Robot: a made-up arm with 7 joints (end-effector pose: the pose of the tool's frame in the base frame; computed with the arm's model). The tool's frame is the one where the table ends.
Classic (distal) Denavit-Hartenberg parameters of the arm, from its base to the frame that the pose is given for. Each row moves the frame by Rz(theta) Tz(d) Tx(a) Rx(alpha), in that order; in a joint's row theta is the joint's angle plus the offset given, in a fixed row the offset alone. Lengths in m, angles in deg.
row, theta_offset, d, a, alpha
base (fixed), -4.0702, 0, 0, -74.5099
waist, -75.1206, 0.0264, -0.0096, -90
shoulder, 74.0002, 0, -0.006, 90
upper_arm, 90, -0.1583, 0.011, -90
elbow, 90, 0.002, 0.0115, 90
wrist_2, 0, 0.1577, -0.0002, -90
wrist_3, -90, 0, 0.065, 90
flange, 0, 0.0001, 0, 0
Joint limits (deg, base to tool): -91.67..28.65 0..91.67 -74.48..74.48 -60..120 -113..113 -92.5..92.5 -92.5..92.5
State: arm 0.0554 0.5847 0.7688 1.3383 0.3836 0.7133 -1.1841
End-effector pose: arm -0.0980 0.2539 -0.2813 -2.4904 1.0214 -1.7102
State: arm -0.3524 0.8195 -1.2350 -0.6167 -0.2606 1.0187 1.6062
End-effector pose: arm 0.0712 -0.0382 -0.2042 1.1543 -0.1025 0.1976
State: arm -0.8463 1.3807 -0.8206 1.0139 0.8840 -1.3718 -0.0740
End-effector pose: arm 0.1968 0.2548 -0.1083 1.4157 1.1185 -0.9191
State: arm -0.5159 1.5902 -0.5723 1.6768 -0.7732 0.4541 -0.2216
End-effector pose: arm 0.0068 0.4006 0.0079 1.1150 0.3448 1.8475
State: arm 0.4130 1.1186 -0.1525 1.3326 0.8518 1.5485 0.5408
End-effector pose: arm -0.0883 0.3421 -0.0597 -2.3529 -0.8172 0.8296
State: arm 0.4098 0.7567 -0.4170 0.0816 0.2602 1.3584 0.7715
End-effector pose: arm -0.0104 0.1735 -0.2635 2.3883 0.1158 1.2142
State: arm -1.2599 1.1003 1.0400 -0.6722 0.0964 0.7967 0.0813
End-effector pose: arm 0.0024 0.1695 0.1749 -1.0503 -0.9268 2.0294
